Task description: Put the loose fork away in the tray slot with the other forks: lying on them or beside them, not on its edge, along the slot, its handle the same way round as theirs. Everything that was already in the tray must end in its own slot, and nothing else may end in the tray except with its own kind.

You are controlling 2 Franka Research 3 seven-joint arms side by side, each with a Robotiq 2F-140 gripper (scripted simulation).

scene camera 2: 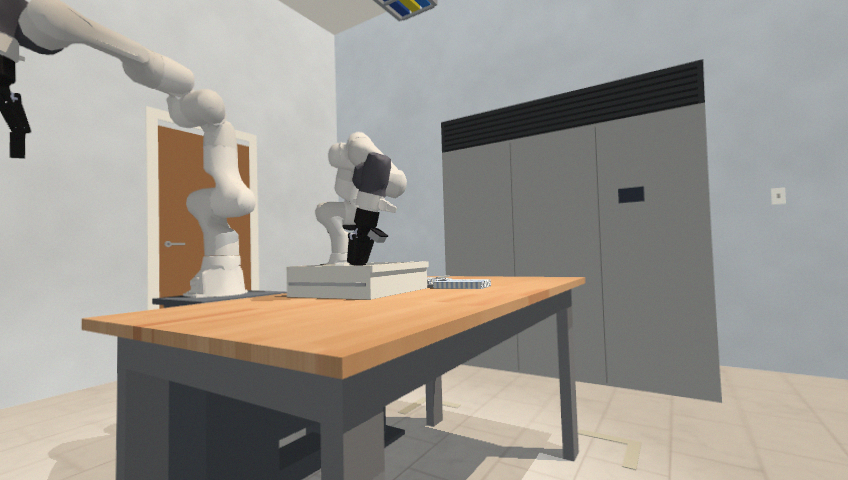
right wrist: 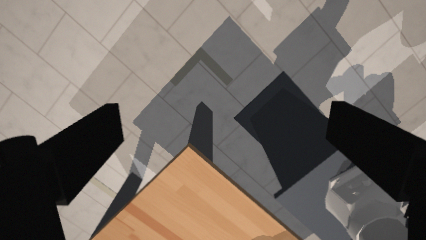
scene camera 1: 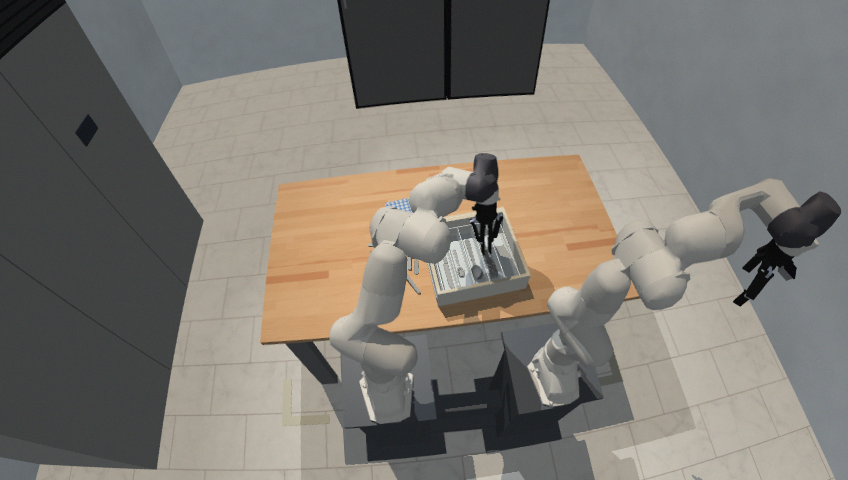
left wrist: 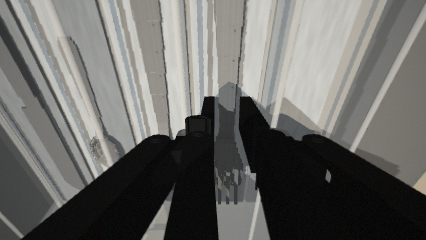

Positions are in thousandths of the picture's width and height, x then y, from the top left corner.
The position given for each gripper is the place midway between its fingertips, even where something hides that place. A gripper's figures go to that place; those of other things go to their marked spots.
Scene:
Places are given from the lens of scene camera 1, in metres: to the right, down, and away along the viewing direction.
right gripper (scene camera 1: 874, 597): 0.99, 0.14, 1.07
cutlery tray (scene camera 1: 593, 534): 0.31, 0.07, 1.63

